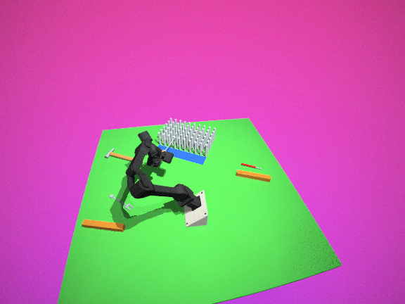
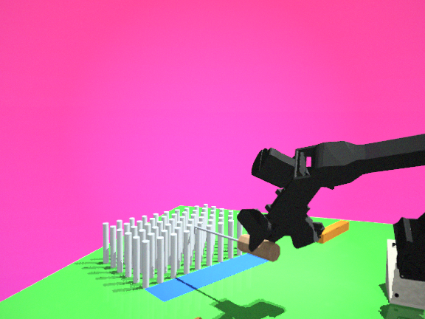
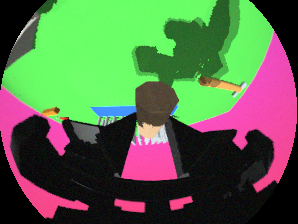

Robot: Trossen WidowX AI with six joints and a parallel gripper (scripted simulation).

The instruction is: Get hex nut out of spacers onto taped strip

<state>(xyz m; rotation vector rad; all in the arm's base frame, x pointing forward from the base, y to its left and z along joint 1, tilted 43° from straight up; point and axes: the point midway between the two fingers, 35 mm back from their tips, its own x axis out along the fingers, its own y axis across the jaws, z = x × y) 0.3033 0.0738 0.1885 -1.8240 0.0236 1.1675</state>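
Right now my gripper tip is 13 cm short of the blue taped strip, 12 cm to the left of it and 12 cm above it. Round my gripper tip: wrench (23 cm behind, 25 cm to the left, 12 cm below); hook tool (9 cm ahead, 5 cm to the right); hex nut (30 cm ahead, 16 cm to the right, 12 cm below).
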